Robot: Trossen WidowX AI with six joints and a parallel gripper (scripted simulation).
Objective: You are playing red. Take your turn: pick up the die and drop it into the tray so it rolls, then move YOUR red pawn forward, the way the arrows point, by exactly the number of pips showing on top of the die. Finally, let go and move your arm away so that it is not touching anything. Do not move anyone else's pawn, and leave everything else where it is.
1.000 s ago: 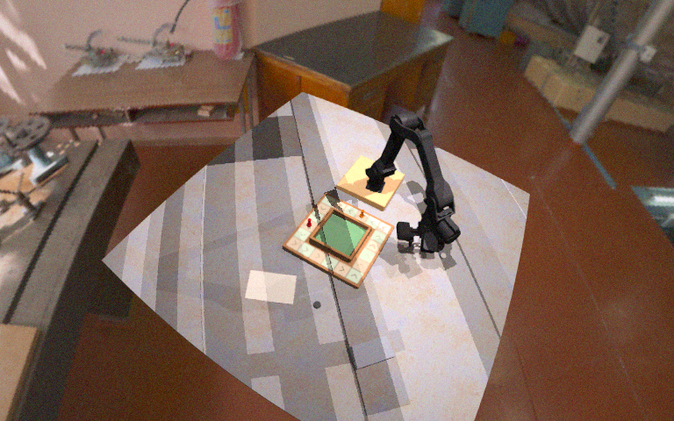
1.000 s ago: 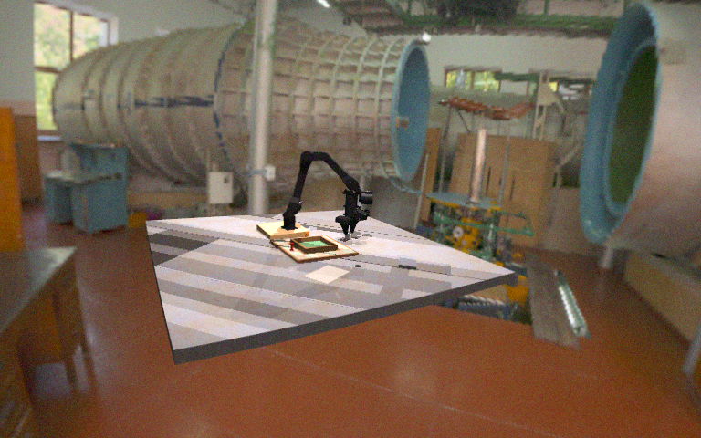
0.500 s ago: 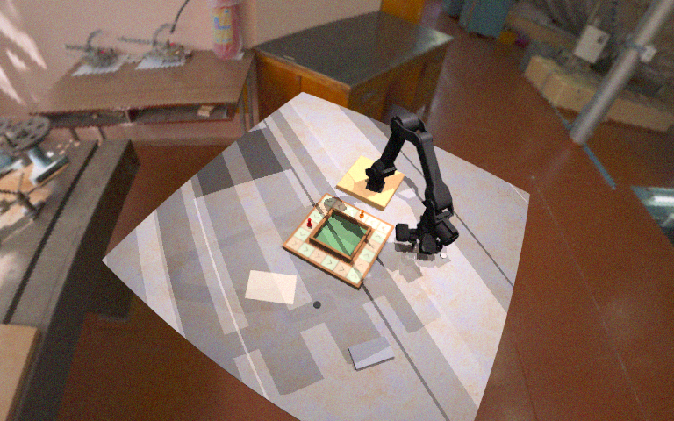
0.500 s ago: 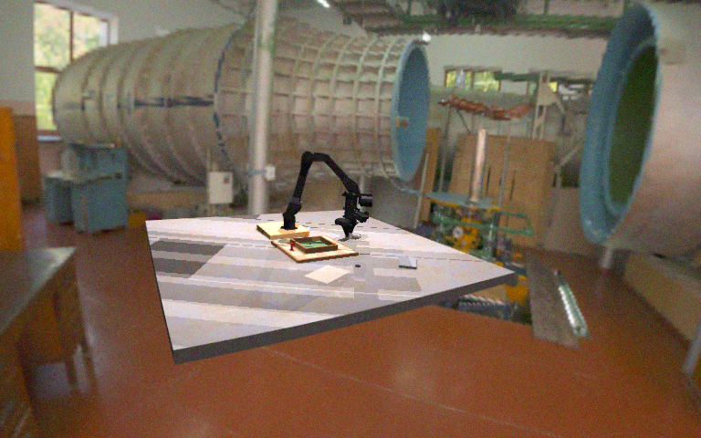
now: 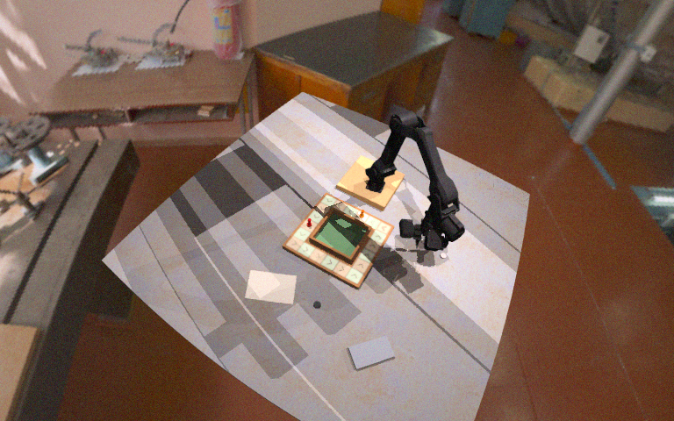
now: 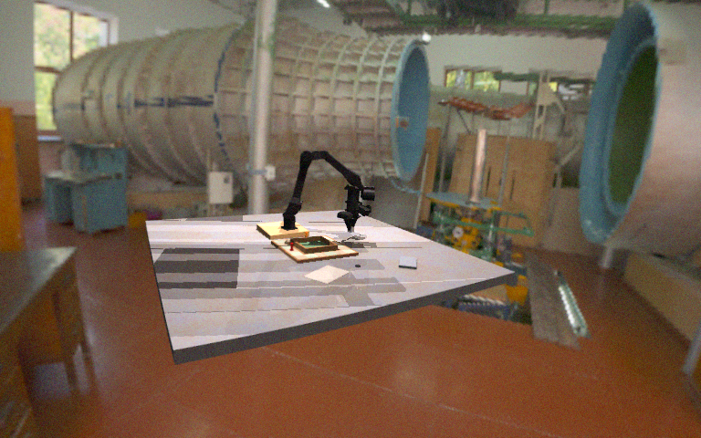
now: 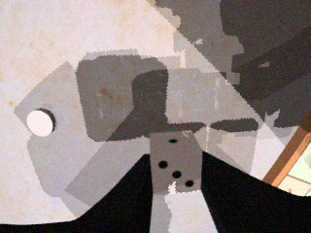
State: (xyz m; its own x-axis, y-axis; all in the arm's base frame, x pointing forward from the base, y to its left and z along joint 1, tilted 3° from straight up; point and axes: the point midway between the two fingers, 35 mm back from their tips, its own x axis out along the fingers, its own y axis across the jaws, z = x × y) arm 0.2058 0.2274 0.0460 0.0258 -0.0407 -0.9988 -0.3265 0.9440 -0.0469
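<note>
My gripper tip is now 38 cm to the left of the red pawn, 7 cm short of it and 1 cm above it. The rest, counted from my gripper tip: orange pawn 23 cm to the right, 5 cm behind, 1 cm below; then white die right at my gripper tip; then white disc 10 cm to the left, 4 cm below, 2 cm behind.
</note>
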